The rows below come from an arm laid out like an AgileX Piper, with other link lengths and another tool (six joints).
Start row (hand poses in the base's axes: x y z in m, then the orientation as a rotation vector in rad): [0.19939, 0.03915, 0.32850, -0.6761, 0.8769, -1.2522]
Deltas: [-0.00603, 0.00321, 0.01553, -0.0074, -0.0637, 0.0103]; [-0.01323, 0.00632, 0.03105, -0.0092, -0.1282, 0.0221]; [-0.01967, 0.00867, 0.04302, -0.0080, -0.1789, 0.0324]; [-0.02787, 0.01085, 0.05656, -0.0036, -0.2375, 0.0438]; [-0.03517, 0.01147, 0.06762, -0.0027, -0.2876, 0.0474]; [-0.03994, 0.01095, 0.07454, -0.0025, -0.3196, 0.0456]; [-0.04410, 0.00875, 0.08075, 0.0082, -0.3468, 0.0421]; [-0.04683, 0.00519, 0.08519, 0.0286, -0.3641, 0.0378]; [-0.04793, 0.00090, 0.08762, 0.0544, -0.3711, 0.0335]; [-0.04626, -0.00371, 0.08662, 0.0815, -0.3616, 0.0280]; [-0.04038, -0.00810, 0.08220, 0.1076, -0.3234, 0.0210]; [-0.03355, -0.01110, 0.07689, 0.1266, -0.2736, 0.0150]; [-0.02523, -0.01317, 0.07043, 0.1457, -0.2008, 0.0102]
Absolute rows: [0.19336, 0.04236, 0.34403, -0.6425, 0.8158, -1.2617]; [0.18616, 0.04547, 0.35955, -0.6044, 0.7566, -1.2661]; [0.17972, 0.04782, 0.37152, -0.5727, 0.7112, -1.2667]; [0.17152, 0.05000, 0.38506, -0.5336, 0.6608, -1.2655]; [0.16422, 0.05062, 0.39612, -0.5002, 0.6185, -1.2707]; [0.15945, 0.05010, 0.40304, -0.4776, 0.5929, -1.2775]; [0.15529, 0.04790, 0.40925, -0.4497, 0.5780, -1.2795]; [0.15256, 0.04434, 0.41369, -0.4209, 0.5770, -1.2757]; [0.15146, 0.04005, 0.41612, -0.3950, 0.5875, -1.2675]; [0.15313, 0.03544, 0.41512, -0.3787, 0.6127, -1.2570]; [0.15901, 0.03105, 0.41070, -0.3818, 0.6616, -1.2436]; [0.16584, 0.02805, 0.40539, -0.3983, 0.7157, -1.2305]; [0.17416, 0.02598, 0.39893, -0.4303, 0.7883, -1.2111]
